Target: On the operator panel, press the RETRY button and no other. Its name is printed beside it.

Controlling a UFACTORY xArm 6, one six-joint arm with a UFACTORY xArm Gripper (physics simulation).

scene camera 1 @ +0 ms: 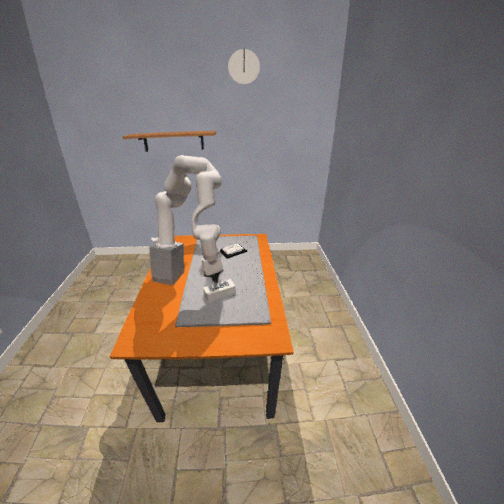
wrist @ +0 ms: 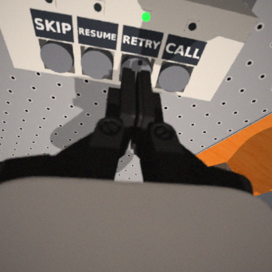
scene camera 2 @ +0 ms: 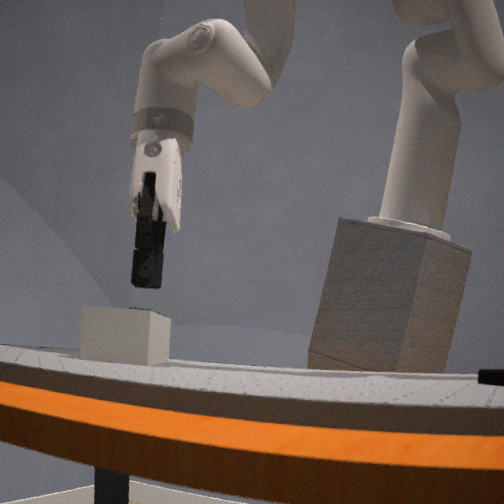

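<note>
The operator panel is a pale box on the grey mat. In the wrist view its labels read SKIP, RESUME, RETRY and CALL, with a round grey button under each. The RETRY button is partly hidden by my fingertips. A green lamp is lit above the RETRY label; the other lamps are dark. My gripper is shut and empty, pointing down. In scene camera 2 a gap shows between its tips and the top of the panel.
The SKIP, RESUME and CALL buttons are in the same row. A black tray with pale contents lies on the grey mat farther back. The arm's grey base block stands at the left of the orange table.
</note>
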